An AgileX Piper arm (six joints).
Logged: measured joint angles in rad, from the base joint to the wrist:
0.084 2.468 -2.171 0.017 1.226 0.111
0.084 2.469 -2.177 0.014 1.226 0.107
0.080 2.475 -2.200 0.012 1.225 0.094
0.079 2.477 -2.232 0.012 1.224 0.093
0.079 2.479 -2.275 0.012 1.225 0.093
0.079 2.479 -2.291 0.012 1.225 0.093
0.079 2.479 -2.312 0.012 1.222 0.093
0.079 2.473 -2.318 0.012 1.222 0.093
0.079 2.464 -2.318 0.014 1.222 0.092
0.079 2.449 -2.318 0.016 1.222 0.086
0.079 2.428 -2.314 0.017 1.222 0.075
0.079 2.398 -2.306 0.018 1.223 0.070
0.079 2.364 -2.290 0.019 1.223 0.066
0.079 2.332 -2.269 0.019 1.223 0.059
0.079 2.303 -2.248 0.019 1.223 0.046
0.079 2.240 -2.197 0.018 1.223 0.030
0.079 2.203 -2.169 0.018 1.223 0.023
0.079 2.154 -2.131 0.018 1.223 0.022
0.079 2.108 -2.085 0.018 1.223 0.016
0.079 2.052 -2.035 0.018 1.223 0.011
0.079 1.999 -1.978 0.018 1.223 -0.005
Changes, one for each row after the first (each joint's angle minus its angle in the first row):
0.000 0.001 -0.006 -0.003 0.000 -0.004
-0.004 0.007 -0.029 -0.005 -0.001 -0.017
-0.005 0.009 -0.061 -0.005 -0.002 -0.018
-0.005 0.011 -0.104 -0.005 -0.001 -0.018
-0.005 0.011 -0.120 -0.005 -0.001 -0.018
-0.005 0.011 -0.141 -0.005 -0.004 -0.018
-0.005 0.005 -0.147 -0.005 -0.004 -0.018
-0.005 -0.004 -0.147 -0.003 -0.004 -0.019
-0.005 -0.019 -0.147 -0.001 -0.004 -0.025
-0.005 -0.040 -0.143 0.000 -0.004 -0.036
-0.005 -0.070 -0.135 0.001 -0.003 -0.041
-0.005 -0.104 -0.119 0.002 -0.003 -0.045
-0.005 -0.136 -0.098 0.002 -0.003 -0.052
-0.005 -0.165 -0.077 0.002 -0.003 -0.065
-0.005 -0.228 -0.026 0.001 -0.003 -0.081
-0.005 -0.265 0.002 0.001 -0.003 -0.088
-0.005 -0.314 0.040 0.001 -0.003 -0.089
-0.005 -0.360 0.086 0.001 -0.003 -0.095
-0.005 -0.416 0.136 0.001 -0.003 -0.100
-0.005 -0.469 0.193 0.001 -0.003 -0.116

